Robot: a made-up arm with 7 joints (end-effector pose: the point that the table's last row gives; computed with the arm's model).
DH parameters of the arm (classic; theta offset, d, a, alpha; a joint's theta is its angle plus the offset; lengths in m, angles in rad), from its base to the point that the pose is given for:
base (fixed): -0.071 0 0 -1.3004
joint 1: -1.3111 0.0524 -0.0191 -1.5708
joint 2: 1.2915 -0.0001 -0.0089 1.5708
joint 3: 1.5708 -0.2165 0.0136 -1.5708
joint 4: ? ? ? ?
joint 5: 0 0.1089 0 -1.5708
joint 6: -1.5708 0 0.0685 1.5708
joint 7: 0 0 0 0
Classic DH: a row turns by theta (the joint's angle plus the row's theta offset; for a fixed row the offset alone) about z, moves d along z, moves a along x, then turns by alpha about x.
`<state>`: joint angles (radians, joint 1 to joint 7).
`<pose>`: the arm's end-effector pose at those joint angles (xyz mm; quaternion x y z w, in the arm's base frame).
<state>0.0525 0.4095 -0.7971 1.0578 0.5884 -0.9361 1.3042</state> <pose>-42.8 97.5 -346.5 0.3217 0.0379 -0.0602 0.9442</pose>
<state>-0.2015 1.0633 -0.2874 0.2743 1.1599 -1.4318 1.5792</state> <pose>110.7 206.7 -199.3 0.2541 -0.5171 -0.2329 0.7835</pose>
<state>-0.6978 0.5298 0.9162 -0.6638 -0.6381 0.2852 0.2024</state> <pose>159.8 209.2 6.3 -0.0704 -0.5294 0.2115 0.8186</pose>
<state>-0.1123 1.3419 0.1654 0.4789 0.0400 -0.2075 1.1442</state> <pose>174.3 343.0 -58.8 0.5850 -0.2516 0.4881 0.5968</pose>
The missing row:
joint 4: 1.5708 0.0014 0.0076 1.5708
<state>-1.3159 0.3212 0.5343 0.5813 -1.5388 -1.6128 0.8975</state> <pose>293.4 183.4 -48.3 -0.7810 -0.3498 0.5166 0.0292</pose>
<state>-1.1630 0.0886 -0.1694 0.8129 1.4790 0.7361 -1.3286</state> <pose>361.0 31.1 -117.2 0.5253 0.5307 -0.2512 0.6159</pose>
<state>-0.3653 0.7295 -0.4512 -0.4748 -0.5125 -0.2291 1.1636</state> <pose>176.7 83.1 -123.1 -0.1059 -0.1905 0.2000 0.9552</pose>
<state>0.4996 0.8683 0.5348 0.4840 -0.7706 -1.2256 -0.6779</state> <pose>-6.2 330.7 -97.9 0.3837 -0.1276 -0.0546 0.9130</pose>
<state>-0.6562 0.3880 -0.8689 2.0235 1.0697 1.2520 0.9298</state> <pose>137.5 256.6 -237.4 -0.9671 -0.1545 -0.0416 0.1977</pose>
